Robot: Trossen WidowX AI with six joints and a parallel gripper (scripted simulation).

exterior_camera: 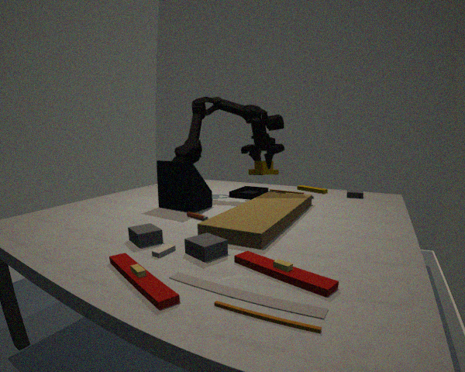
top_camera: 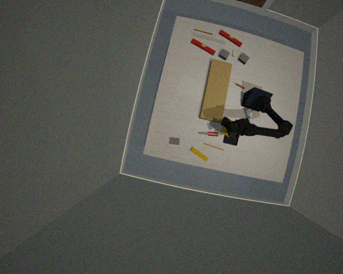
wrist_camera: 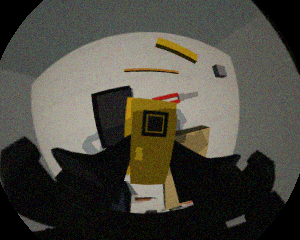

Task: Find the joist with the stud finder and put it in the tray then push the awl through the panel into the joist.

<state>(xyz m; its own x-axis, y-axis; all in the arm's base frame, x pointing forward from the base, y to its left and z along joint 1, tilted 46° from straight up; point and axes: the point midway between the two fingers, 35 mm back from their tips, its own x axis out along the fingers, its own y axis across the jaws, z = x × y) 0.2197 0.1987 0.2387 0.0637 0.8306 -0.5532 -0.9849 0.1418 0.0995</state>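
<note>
The black tray is 110 mm below my gripper tip, 90 mm behind it and 20 mm to the left of it. Round my gripper tip: awl (410 mm to the right, 120 mm below, 20 mm behind); then yellow stud finder (20 mm above, 10 mm to the left); then yellow bar (260 mm to the left, 140 mm ahead, 120 mm below).
</note>
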